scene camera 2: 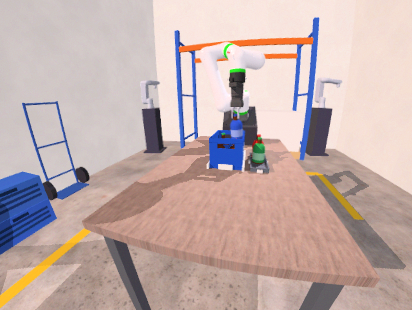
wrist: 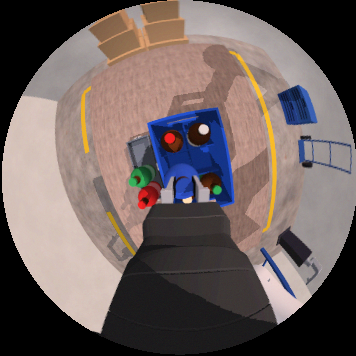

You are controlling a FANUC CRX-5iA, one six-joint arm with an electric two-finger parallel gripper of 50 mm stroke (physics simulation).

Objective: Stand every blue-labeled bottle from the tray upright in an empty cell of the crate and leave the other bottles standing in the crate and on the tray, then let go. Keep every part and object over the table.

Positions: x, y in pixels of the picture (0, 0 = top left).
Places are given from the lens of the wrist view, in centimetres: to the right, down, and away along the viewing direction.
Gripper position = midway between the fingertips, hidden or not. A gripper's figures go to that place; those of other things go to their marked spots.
my gripper [wrist: 183, 182]: 1, 1, 17
blue-labeled bottle [wrist: 183, 185]: 1, 1, 14
